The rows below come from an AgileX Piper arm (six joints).
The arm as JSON. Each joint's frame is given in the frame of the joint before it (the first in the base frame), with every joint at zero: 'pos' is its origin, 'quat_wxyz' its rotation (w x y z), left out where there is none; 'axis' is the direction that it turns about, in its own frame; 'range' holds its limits. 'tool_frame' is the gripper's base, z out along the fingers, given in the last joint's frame.
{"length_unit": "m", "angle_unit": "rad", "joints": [
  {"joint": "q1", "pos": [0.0, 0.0, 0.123], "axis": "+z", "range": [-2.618, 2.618]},
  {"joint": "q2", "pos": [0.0, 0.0, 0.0], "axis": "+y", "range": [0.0, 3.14]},
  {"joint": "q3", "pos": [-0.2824, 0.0, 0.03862], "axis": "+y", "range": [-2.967, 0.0]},
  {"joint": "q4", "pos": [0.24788, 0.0, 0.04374], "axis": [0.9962, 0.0, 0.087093], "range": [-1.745, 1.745]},
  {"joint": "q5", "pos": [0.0, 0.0, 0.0], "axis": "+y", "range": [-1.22, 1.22]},
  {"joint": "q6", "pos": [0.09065, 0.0, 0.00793], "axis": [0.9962, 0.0, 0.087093], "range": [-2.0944, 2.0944]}
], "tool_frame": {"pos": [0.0, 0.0, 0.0], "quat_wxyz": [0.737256, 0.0, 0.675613, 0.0]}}
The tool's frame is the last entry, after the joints.
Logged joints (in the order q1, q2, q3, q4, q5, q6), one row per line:
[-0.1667, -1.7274, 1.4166, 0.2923, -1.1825, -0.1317]
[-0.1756, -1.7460, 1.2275, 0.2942, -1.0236, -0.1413]
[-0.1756, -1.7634, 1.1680, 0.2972, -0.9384, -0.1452]
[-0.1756, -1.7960, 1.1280, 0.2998, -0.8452, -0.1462]
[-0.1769, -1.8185, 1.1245, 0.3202, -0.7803, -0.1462]
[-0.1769, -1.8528, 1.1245, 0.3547, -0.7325, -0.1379]
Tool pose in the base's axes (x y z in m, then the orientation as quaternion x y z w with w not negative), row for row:
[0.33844, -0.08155, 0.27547, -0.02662, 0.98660, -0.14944, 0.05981]
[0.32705, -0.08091, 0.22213, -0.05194, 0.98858, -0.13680, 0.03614]
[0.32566, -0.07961, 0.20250, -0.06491, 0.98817, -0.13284, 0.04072]
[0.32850, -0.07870, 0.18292, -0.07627, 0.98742, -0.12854, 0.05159]
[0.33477, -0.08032, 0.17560, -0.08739, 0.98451, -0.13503, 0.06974]
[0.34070, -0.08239, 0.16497, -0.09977, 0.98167, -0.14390, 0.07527]
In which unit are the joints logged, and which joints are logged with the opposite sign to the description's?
The joints are logged in radians. Opposite sign: q2, q3, q4, q5.
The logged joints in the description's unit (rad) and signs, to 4 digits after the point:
[-0.1667, 1.7274, -1.4166, -0.2923, 1.1825, -0.1317]
[-0.1756, 1.7460, -1.2275, -0.2942, 1.0236, -0.1413]
[-0.1756, 1.7634, -1.1680, -0.2972, 0.9384, -0.1452]
[-0.1756, 1.7960, -1.1280, -0.2998, 0.8452, -0.1462]
[-0.1769, 1.8185, -1.1245, -0.3202, 0.7803, -0.1462]
[-0.1769, 1.8528, -1.1245, -0.3547, 0.7325, -0.1379]

